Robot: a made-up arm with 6 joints.
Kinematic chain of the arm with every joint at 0, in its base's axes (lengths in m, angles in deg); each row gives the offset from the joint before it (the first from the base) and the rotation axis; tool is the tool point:
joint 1: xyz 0 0 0.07 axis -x
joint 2: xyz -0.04 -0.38 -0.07 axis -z
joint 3: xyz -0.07 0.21 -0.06 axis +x
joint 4: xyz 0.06 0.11 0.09 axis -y
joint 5: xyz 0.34 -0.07 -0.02 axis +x
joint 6: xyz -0.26 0.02 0 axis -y
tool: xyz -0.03 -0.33 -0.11
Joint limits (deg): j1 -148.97..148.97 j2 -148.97..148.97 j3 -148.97..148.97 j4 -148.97..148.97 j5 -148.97..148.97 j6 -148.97..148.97
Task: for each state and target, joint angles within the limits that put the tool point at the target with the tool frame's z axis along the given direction. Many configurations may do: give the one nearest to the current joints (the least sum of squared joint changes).
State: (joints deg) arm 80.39 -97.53 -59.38 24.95 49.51 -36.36
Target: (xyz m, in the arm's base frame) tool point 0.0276 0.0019 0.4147 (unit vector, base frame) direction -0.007 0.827 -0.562
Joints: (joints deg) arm 115.95 -56.57 -32.07 24.37 30.93 -28.05
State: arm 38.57 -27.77 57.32 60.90 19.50 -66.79
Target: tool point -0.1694 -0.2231 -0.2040 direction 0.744 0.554 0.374
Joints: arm 12.84 -70.23 48.60 47.21 58.42 -90.34
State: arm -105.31 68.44 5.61 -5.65 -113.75 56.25
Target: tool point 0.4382 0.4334 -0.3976 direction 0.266 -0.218 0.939
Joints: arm -148.97 117.05 -24.37 33.52 -124.28 74.30
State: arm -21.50 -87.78 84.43 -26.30 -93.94 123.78
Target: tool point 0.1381 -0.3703 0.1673 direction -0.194 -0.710 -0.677
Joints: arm 1.38 -79.82 81.76 25.00 -102.61 133.92
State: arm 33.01 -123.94 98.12 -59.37 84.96 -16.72
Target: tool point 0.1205 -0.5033 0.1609 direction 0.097 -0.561 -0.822
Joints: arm 5.85 -112.41 139.52 -115.34 137.24 20.15
